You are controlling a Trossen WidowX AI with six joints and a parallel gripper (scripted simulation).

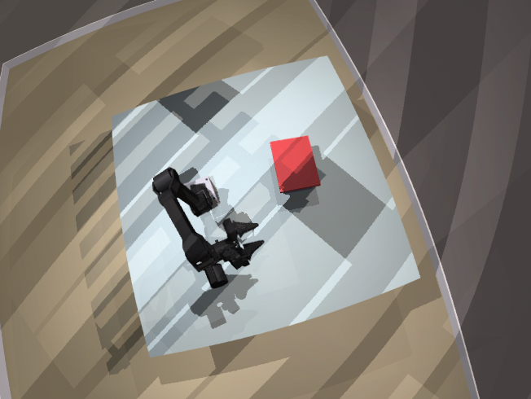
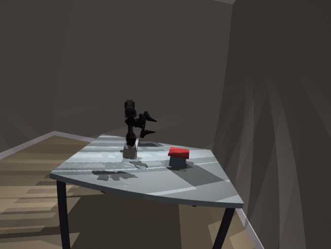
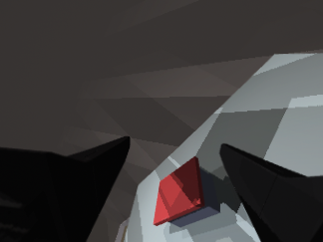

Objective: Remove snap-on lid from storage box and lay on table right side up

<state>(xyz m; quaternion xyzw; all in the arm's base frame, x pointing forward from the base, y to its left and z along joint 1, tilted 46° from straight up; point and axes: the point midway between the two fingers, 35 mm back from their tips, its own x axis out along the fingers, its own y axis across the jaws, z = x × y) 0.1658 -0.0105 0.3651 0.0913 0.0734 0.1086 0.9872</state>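
Right now the red lid is 31 cm to the left of my gripper tip, 25 cm below it and 19 cm ahead of it. From my gripper tip the other things lie so: dark storage box (31 cm to the left, 30 cm below, 19 cm ahead).
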